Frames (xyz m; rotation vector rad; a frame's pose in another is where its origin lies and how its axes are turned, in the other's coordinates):
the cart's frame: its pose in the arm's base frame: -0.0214 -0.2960 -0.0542 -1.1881 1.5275 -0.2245
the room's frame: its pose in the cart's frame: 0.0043 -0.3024 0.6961 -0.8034 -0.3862 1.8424
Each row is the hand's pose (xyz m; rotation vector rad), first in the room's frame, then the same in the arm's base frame.
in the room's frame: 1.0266 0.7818 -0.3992 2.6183 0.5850 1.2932
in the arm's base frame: -0.5841 0.0319 0.2225 -1.0528 -1.7376 0.9786
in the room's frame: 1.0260 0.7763 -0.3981 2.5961 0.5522 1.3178
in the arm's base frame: -0.5811 0.0322 0.2177 -1.0860 -1.7371 0.9540
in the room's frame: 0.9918 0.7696 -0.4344 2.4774 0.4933 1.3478
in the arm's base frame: -0.5669 -0.0160 0.2198 -1.1475 -1.7881 0.8306
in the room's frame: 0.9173 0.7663 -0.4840 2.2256 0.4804 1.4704
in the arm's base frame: -0.5270 -0.0941 0.2380 -1.2031 -1.7999 0.5568
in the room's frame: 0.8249 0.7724 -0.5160 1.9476 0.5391 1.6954
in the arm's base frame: -0.4680 -0.1639 0.2732 -1.2159 -1.6723 0.2733
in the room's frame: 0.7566 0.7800 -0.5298 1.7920 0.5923 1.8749
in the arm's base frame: -0.4212 -0.2066 0.3032 -1.2113 -1.5263 0.1433
